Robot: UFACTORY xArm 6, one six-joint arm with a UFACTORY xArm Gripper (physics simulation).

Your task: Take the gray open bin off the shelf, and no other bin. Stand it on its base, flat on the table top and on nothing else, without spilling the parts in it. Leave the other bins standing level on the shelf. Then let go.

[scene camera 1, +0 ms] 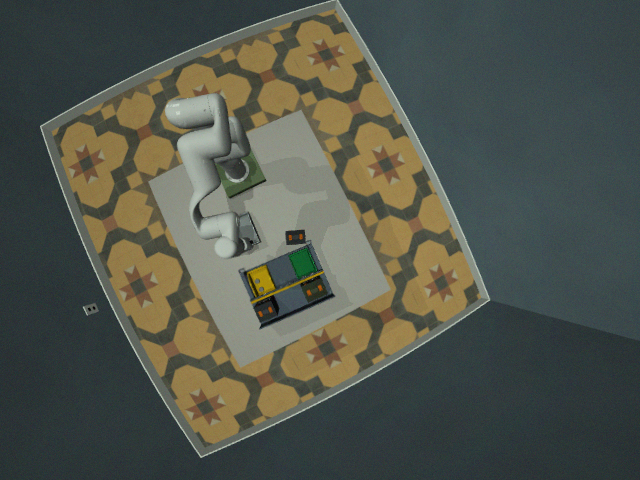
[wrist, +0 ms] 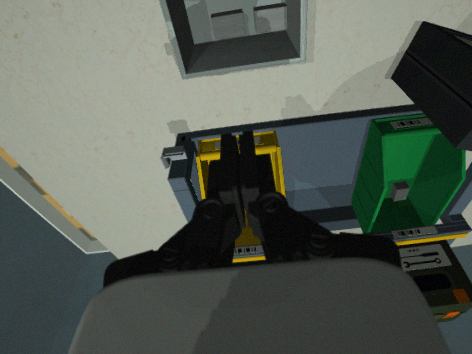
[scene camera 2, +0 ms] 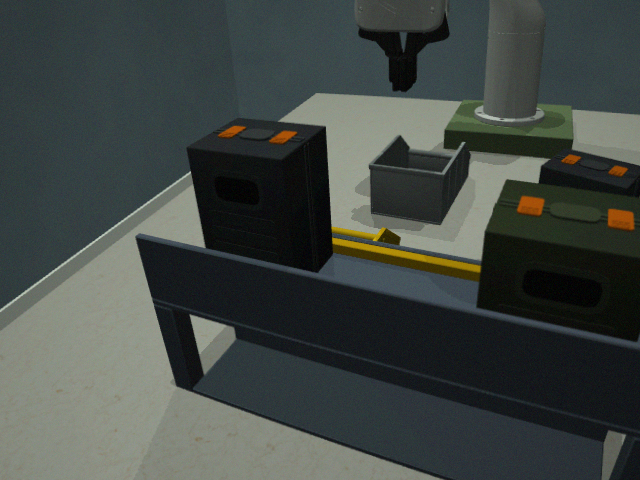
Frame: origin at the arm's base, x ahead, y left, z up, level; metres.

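Seen in the pictures: gripper, fingertip midpoint: (wrist: pixel 240 153) (scene camera 2: pixel 402 88); arm's base at its link origin: (scene camera 1: pixel 237 171) (scene camera 2: pixel 508 116).
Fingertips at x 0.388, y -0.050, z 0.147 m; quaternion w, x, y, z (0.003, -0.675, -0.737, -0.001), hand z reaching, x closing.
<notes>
Pixels of each thing's top centre, then the offset from my fingertips to it. Level surfaces: height alone.
- gray open bin at its top centre: (scene camera 2: pixel 424 146) (scene camera 1: pixel 243 229) 0.084 m back, 0.002 m right, 0.105 m down
- table top at its surface level: 0.180 m down
- yellow bin at its top centre: (scene camera 2: pixel 326 235) (wrist: pixel 247 219) (scene camera 1: pixel 262 285) 0.201 m ahead, 0.002 m left, 0.099 m down
- green bin at its top centre: (wrist: pixel 416 201) (scene camera 1: pixel 304 267) 0.184 m ahead, 0.226 m left, 0.099 m down
- dark green case at its top centre: (scene camera 2: pixel 575 211) (wrist: pixel 431 318) (scene camera 1: pixel 314 290) 0.282 m ahead, 0.235 m left, 0.018 m up
- yellow rail at its top centre: (scene camera 2: pixel 418 256) (scene camera 1: pixel 287 287) 0.244 m ahead, 0.119 m left, 0.068 m down
The gray open bin (scene camera 1: pixel 250 227) (scene camera 2: pixel 406 195) (wrist: pixel 235 56) stands upright on its base, flat on the table top (scene camera 1: pixel 222 320) (scene camera 2: pixel 103 335) (wrist: pixel 75 100), between the shelf (scene camera 1: pixel 282 272) (scene camera 2: pixel 361 310) (wrist: pixel 320 160) and the arm's base. Two gray blocks (wrist: pixel 227 25) (wrist: pixel 270 18) show inside it. My gripper (scene camera 2: pixel 402 86) (wrist: pixel 240 153) is shut and empty, above the table and clear of the bin. In the wrist view its fingers overlap the yellow bin (scene camera 1: pixel 262 279) (scene camera 2: pixel 388 236) (wrist: pixel 278 175). The yellow bin and the green bin (scene camera 1: pixel 302 262) (wrist: pixel 369 190) stand level on the shelf.
A black case (scene camera 1: pixel 265 310) (scene camera 2: pixel 258 206) and a dark green case (scene camera 1: pixel 313 289) (scene camera 2: pixel 558 242) (wrist: pixel 425 280) stand on the shelf's far side, behind a yellow rail (scene camera 1: pixel 286 287) (scene camera 2: pixel 413 258). Another black case (scene camera 1: pixel 295 237) (scene camera 2: pixel 584 173) (wrist: pixel 440 75) stands on the table near the green bin.
</notes>
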